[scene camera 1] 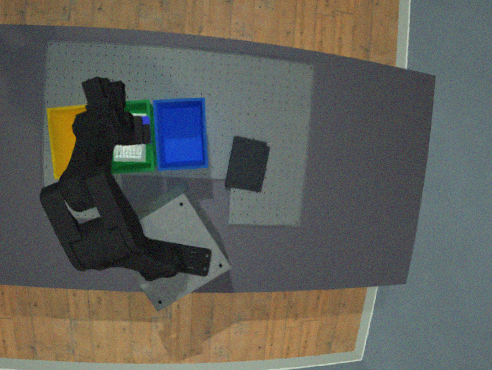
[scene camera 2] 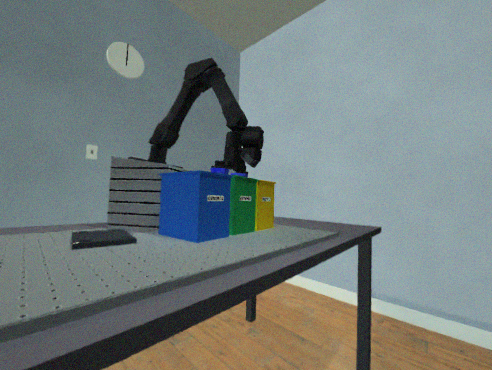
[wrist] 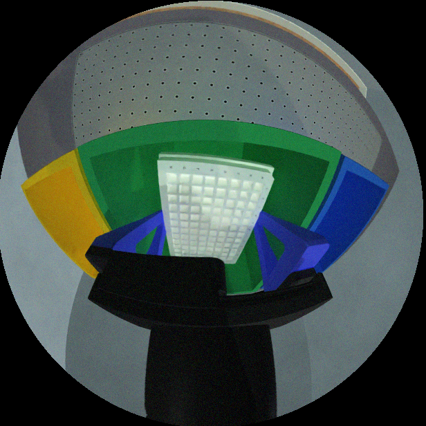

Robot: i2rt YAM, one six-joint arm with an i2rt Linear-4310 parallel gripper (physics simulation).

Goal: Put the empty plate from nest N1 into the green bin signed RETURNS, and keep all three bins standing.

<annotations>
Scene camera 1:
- blue bin: 180,124
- yellow bin: 60,119
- green bin: 138,106
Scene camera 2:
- blue bin: 195,205
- yellow bin: 264,213
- green bin: 243,189
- dark nest: 101,238
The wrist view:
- my gripper: 209,213
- blue bin: 353,196
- yellow bin: 59,193
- green bin: 121,167
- white plate: 210,203
</annotations>
